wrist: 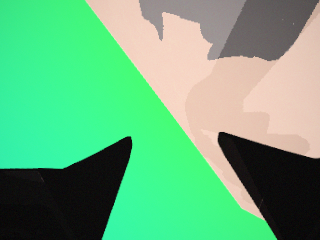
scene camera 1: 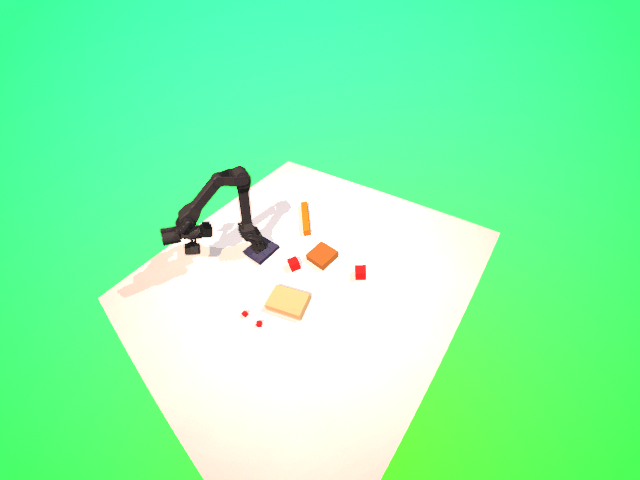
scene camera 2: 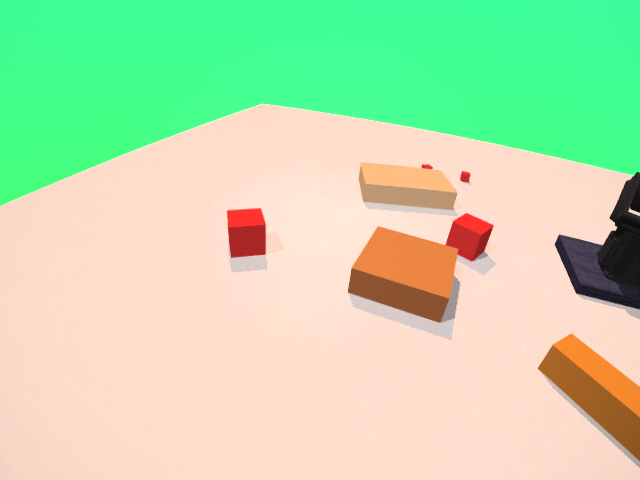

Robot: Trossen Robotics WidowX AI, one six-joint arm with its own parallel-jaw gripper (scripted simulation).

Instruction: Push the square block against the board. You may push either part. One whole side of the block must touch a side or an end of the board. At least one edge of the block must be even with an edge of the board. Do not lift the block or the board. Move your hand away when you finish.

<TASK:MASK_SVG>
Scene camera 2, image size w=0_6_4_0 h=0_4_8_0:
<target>orange square block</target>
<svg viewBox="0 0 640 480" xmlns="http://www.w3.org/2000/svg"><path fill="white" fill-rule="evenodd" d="M378 226L351 268L348 293L440 323L451 292L458 249Z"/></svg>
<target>cream slab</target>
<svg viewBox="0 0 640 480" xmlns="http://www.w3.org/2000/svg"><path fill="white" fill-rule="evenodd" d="M361 162L359 183L363 202L453 210L458 191L451 185L441 170Z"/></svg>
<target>red cube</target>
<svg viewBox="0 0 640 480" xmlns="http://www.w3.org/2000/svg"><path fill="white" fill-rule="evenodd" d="M261 208L227 210L231 258L266 255L266 224Z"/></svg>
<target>red cube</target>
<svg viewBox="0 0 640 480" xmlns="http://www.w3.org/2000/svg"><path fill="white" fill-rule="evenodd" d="M466 213L453 221L445 245L457 248L457 255L473 261L478 255L485 252L494 225Z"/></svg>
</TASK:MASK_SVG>
